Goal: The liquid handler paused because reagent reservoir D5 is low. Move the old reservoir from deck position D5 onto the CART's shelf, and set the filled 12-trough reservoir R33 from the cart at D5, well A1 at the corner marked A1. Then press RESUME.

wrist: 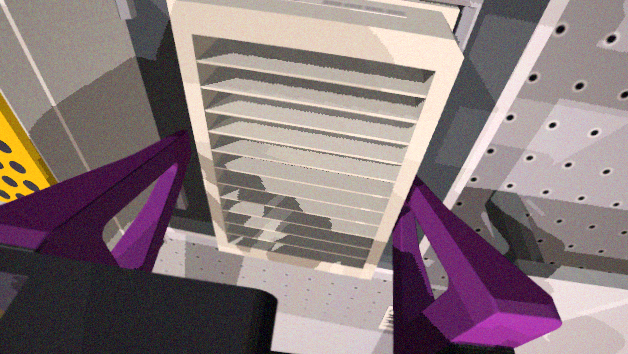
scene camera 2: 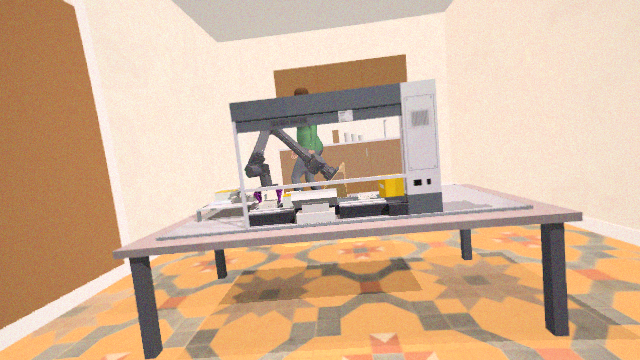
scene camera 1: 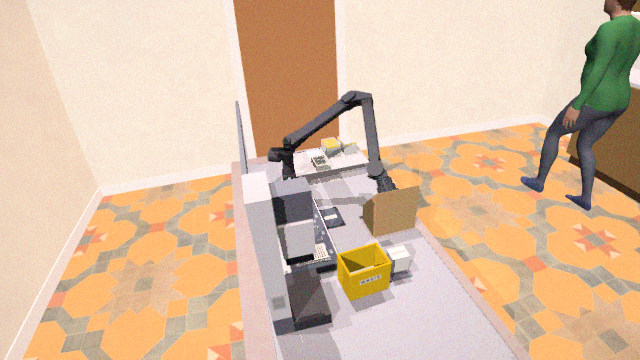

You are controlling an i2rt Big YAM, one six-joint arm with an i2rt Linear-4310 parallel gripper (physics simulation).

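Places are measured from the arm's base along level axes (x ahead, y left, z up), in metres.
Pixels of known places: gripper, between the fingertips: (wrist: 296, 159); arm's base, origin of its link: (scene camera 1: 388, 195).
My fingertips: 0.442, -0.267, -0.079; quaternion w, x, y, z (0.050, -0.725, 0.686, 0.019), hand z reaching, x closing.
Note:
For each thing: its top centre in the pictures, then the offset to it from my fingertips, as dx, dy, dz. "*": a spot on its surface instead.
- cream reservoir, centre of its top: (wrist: 300, 183) (scene camera 2: 269, 201) +0.004, -0.004, +0.017
- white cart, centre of its top: (scene camera 1: 326, 157) (scene camera 2: 235, 199) -0.231, -0.315, +0.002
- pale block with dark openings, centre of its top: (scene camera 1: 320, 160) (scene camera 2: 243, 196) -0.190, -0.239, +0.027
- yellow tip rack, a spot on its surface: (wrist: 17, 167) * +0.005, +0.088, +0.046
- yellow waste bin, centre of its top: (scene camera 1: 363, 258) (scene camera 2: 391, 175) -0.246, +0.621, +0.070
- white box, centre of its top: (scene camera 1: 398, 252) -0.389, +0.585, +0.040
A cream reservoir (wrist: 310, 37) with a row of long, empty-looking troughs lies in the deck position below my gripper in the wrist view. My gripper (wrist: 296, 159) (scene camera 2: 269, 197) is open, with its purple fingers on either side of the reservoir's long sides; whether they touch it is unclear. In scene camera 1, the fingers are hidden behind the liquid handler (scene camera 1: 260, 225) (scene camera 2: 422, 145). The white cart (scene camera 1: 350, 161) (wrist: 590, 300) stands beside the deck. A pale block with dark openings (scene camera 1: 319, 161) sits on it; its R33 label is not legible. The RESUME button is not distinguishable.
A yellow tip rack (wrist: 17, 167) stands left of the reservoir. A yellow waste bin (scene camera 1: 364, 280) (scene camera 2: 391, 186), a white box (scene camera 1: 398, 259) and a brown panel (scene camera 1: 395, 212) stand on the table. Yellow-topped boxes (scene camera 1: 330, 145) stand on the cart. A person (scene camera 1: 607, 70) is at the far right.

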